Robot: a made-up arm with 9 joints.
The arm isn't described. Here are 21 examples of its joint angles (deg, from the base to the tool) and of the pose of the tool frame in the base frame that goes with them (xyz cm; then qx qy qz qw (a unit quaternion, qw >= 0)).
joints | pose
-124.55 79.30 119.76 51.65 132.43 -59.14 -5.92 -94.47 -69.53 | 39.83 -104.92 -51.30 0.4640 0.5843 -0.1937 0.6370
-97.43 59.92 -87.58 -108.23 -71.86 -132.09 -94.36 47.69 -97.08 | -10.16 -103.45 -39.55 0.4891 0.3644 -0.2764 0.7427
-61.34 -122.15 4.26 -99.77 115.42 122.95 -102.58 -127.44 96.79 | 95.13 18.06 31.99 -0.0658 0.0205 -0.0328 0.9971
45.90 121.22 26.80 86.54 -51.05 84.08 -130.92 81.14 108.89 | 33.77 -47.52 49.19 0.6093 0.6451 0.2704 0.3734
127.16 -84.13 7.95 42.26 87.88 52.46 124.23 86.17 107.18 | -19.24 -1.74 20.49 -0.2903 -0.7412 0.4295 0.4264
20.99 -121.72 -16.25 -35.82 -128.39 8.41 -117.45 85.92 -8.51 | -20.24 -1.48 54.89 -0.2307 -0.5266 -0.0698 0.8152
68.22 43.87 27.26 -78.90 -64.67 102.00 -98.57 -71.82 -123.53 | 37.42 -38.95 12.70 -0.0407 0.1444 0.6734 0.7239
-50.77 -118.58 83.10 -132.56 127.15 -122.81 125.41 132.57 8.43 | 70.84 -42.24 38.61 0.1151 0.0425 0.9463 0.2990
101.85 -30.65 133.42 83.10 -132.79 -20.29 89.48 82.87 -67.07 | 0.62 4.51 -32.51 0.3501 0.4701 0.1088 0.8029
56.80 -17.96 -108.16 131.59 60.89 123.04 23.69 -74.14 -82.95 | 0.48 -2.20 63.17 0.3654 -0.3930 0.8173 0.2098
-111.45 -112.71 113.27 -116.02 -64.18 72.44 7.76 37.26 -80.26 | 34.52 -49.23 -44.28 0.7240 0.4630 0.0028 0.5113
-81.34 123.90 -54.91 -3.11 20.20 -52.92 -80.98 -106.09 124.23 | 46.06 -43.30 21.22 -0.0567 -0.3223 -0.8093 0.4878
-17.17 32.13 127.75 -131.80 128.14 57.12 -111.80 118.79 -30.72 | 27.40 -91.39 10.48 0.4861 0.3541 -0.3250 0.7299
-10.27 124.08 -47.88 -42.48 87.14 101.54 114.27 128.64 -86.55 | 44.71 -31.67 20.98 0.5325 -0.5414 0.1215 0.6392
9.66 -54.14 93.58 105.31 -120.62 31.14 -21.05 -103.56 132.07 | 1.73 -27.68 23.10 0.5069 -0.4002 -0.4158 0.6403
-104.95 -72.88 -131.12 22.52 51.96 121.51 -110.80 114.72 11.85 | -55.49 -55.22 8.76 -0.6432 -0.5282 0.4122 0.3708
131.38 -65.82 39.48 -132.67 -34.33 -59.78 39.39 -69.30 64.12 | -41.98 -18.12 -84.16 -0.5087 0.8215 0.0003 0.2576
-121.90 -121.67 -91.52 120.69 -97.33 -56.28 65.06 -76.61 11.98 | -66.44 -87.44 -3.89 0.3735 -0.5532 0.5678 0.4817
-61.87 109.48 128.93 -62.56 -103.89 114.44 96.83 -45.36 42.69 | -28.84 -15.74 -61.19 -0.7617 -0.3541 0.2076 0.5013
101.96 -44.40 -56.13 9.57 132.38 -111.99 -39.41 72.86 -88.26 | 42.02 -73.03 -12.63 -0.0672 0.9609 0.1595 0.2163
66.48 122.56 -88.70 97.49 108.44 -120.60 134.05 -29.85 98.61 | -64.40 -74.14 -51.39 -0.6849 0.5304 0.2060 0.4551
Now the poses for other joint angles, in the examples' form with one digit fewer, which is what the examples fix.
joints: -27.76 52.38 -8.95 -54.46 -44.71 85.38 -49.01 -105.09 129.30
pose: -8.6 -22.6 -46.9 -0.284 0.616 0.570 0.464
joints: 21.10 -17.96 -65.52 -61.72 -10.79 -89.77 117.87 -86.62 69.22
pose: 92.1 -69.2 30.8 -0.361 -0.069 -0.634 0.680
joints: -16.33 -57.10 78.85 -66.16 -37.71 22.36 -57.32 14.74 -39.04
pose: -19.9 -18.5 46.9 0.071 -0.656 -0.261 0.705
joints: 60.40 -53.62 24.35 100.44 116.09 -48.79 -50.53 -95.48 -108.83
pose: 69.0 -30.0 22.6 -0.431 0.241 -0.193 0.848
